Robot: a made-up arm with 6 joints. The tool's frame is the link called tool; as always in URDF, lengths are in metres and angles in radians. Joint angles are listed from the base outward. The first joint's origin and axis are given. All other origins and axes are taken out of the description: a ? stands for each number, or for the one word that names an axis. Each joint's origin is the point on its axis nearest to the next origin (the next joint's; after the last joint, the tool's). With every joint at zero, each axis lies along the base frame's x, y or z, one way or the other. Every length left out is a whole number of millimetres.
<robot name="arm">
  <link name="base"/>
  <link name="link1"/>
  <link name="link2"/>
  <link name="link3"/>
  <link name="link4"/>
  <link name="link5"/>
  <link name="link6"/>
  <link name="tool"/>
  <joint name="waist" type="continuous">
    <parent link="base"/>
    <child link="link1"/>
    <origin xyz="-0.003 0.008 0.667"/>
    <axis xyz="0 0 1"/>
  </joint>
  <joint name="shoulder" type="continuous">
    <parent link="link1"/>
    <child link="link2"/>
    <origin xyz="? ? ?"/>
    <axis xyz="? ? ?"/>
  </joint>
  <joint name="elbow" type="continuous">
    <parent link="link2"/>
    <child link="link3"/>
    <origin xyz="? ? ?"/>
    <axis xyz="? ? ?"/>
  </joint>
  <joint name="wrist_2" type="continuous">
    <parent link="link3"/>
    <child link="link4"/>
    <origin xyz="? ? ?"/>
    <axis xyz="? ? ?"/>
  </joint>
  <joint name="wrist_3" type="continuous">
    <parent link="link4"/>
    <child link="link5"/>
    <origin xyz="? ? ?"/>
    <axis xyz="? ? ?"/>
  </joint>
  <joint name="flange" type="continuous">
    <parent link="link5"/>
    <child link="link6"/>
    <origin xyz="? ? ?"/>
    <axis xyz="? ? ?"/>
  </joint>
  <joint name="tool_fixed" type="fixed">
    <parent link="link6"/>
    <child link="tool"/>
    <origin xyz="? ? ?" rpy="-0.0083 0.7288 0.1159"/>
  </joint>
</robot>
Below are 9 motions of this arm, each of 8 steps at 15 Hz.
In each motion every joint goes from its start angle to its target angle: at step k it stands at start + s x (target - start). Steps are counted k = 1, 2, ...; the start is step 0. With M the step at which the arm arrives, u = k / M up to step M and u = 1 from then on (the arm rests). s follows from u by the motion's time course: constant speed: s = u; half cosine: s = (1 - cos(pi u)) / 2; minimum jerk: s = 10 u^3 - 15 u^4 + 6 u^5.
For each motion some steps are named. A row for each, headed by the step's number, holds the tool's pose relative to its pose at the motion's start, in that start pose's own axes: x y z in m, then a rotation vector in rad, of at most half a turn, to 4 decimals.
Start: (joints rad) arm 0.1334 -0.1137 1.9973 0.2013 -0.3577 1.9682
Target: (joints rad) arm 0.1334 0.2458 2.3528 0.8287 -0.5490 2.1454
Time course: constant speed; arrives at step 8
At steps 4, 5, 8:
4: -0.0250 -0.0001 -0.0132 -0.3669 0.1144 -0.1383
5: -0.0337 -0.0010 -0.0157 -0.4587 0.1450 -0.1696
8: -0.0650 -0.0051 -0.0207 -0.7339 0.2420 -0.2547

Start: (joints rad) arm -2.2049 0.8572 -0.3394 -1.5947 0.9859 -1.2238
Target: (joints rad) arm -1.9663 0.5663 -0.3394 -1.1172 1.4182 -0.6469
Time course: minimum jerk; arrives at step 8
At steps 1, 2, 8:
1: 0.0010 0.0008 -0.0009 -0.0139 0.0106 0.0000
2: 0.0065 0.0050 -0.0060 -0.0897 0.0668 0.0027
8: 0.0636 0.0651 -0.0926 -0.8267 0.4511 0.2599

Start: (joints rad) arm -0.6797 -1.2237 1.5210 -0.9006 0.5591 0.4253
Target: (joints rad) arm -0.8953 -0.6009 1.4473 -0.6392 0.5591 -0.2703
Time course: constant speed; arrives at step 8
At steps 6, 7, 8:
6: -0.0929 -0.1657 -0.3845 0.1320 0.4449 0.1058
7: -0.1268 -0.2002 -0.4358 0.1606 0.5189 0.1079
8: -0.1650 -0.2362 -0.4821 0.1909 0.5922 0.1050

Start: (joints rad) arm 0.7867 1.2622 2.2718 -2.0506 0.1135 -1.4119
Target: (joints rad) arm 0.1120 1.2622 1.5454 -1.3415 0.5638 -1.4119
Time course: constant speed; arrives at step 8
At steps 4, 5, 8:
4: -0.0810 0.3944 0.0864 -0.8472 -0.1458 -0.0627
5: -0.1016 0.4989 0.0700 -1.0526 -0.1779 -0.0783
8: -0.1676 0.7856 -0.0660 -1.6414 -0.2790 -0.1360

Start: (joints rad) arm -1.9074 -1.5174 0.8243 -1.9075 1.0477 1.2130
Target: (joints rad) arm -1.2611 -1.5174 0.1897 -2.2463 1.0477 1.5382
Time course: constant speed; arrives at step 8
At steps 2, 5, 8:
2: 0.0575 -0.0788 0.0237 0.1095 0.1843 -0.1962
5: 0.1111 -0.1949 0.0189 0.2750 0.5110 -0.4361
8: 0.1246 -0.2895 -0.0231 0.4355 0.8890 -0.6008

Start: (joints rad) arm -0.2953 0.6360 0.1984 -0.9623 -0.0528 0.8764
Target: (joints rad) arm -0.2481 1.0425 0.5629 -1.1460 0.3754 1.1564
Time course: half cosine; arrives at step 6
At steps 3, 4, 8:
3: 0.0667 0.0239 0.0089 0.0523 -0.0904 -0.1635
4: 0.1009 0.0364 0.0101 0.0856 -0.1211 -0.2512
8: 0.1352 0.0492 0.0088 0.1229 -0.1415 -0.3421

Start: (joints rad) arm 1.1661 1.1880 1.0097 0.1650 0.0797 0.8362
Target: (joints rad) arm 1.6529 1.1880 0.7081 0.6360 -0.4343 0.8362
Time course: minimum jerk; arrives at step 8
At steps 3, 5, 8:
3: -0.0452 0.0754 0.0698 -0.2760 0.0362 0.0778
5: -0.1427 0.2070 0.1640 -0.7326 0.1006 0.1126
8: -0.2156 0.2924 0.2049 -1.0051 0.1433 0.0722

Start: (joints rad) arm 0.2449 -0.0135 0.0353 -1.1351 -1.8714 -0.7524
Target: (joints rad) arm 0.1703 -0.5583 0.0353 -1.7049 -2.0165 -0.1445
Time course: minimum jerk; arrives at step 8
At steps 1, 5, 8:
1: 0.0019 0.0026 -0.0034 -0.0185 0.0049 -0.0079
5: 0.1148 0.0996 -0.1658 -0.8335 0.2002 -0.4303
8: 0.1758 0.1242 -0.2326 -1.1422 0.2753 -0.6262

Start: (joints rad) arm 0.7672 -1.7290 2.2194 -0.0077 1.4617 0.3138
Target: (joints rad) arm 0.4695 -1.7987 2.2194 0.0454 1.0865 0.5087
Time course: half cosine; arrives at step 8
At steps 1, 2, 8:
1: 0.0006 0.0080 0.0028 0.0028 0.0125 0.0008
2: 0.0023 0.0306 0.0114 0.0102 0.0479 0.0041
8: 0.0156 0.1910 0.1031 0.0448 0.3083 0.0749

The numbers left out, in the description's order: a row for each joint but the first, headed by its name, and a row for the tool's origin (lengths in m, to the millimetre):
shoulder: xyz 0.014 0.034 0, axis 0 1 0
elbow: xyz 0.011 0 0.263, axis 0 -1 0
wrist_2: xyz 0.612 0 -0.029, axis -1 0 0
wrist_3: xyz 0 -0.154 -0.027, axis 0 -1 0
flange: xyz -0.032 0 -0.024, axis -1 0 0
tool: xyz 0 -0.009 0.001

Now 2 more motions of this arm.
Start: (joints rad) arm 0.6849 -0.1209 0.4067 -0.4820 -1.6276 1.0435
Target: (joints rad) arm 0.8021 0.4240 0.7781 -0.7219 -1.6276 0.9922
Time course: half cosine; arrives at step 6
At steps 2, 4, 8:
2: 0.0312 -0.0365 0.0429 -0.0517 -0.0392 0.0621
4: 0.1073 -0.0954 0.1355 -0.1494 -0.1121 0.1925
8: 0.1517 -0.1166 0.1840 -0.1953 -0.1457 0.2605

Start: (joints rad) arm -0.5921 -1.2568 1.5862 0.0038 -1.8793 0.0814
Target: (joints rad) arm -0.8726 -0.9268 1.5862 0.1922 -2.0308 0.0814
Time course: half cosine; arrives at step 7
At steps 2, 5, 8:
2: 0.0216 0.0352 0.0467 0.0235 0.0982 -0.0568
5: 0.1222 0.1396 0.1859 0.1306 0.4098 -0.2592
8: 0.1604 0.1657 0.2227 0.1719 0.4991 -0.3239

